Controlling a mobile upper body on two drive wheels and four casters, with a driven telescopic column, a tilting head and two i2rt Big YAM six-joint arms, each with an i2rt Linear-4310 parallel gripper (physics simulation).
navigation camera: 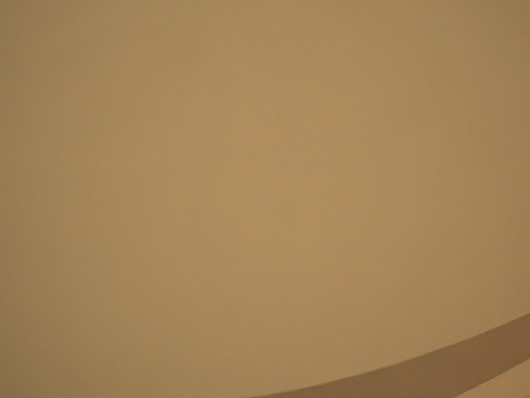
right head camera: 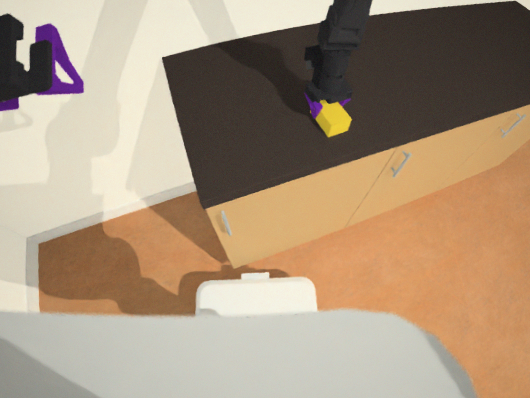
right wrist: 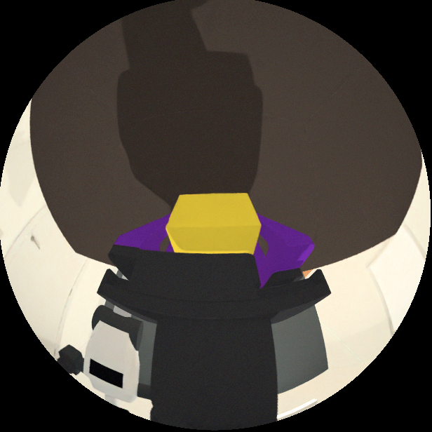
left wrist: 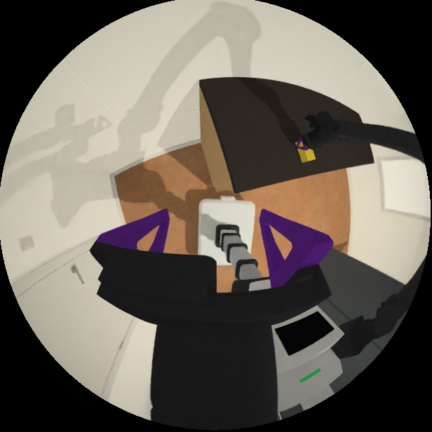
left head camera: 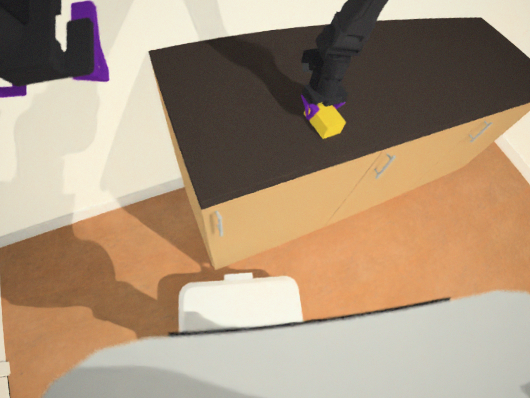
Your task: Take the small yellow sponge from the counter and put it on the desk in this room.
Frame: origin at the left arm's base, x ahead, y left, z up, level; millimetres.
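Where they show: left gripper, fingertip midpoint: (right head camera: 48,95) (left head camera: 65,82); right gripper, fingertip midpoint: (left head camera: 316,116).
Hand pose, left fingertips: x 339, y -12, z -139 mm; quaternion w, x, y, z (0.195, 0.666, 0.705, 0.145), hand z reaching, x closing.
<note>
Each offset is from my left fingertips to the top centre of the thing. "*": to the spot under its first point. Level surfaces: height alone.
The small yellow sponge @(dx +265, dy -448, dz -315 mm) (left head camera: 328,121) (right head camera: 334,119) (left wrist: 307,155) (right wrist: 215,227) is at the dark counter top @(dz -360 mm) (left head camera: 225,150) (right head camera: 240,150) (left wrist: 260,160) (right wrist: 325,125), near its front edge. My right gripper (left head camera: 324,106) (right head camera: 328,104) (right wrist: 213,212) is shut on the sponge, with a purple finger against each side. Whether the sponge touches the counter is hard to tell. My left gripper (left head camera: 65,86) (right head camera: 49,100) (left wrist: 214,213) is open and empty, high up to the left of the counter. I cannot make out the desk for certain in any view.
The counter stands on a tan cabinet @(* dx +134, dy -364, dz -695 mm) (left head camera: 280,215) (right head camera: 300,210) with metal handles. A white rounded box (left head camera: 240,305) (right head camera: 256,297) (left wrist: 212,215) is near its left front corner. A pale wall (left head camera: 135,125) stands behind. In the navigation camera, a tan surface (navigation camera: 265,175) fills most of the picture.
</note>
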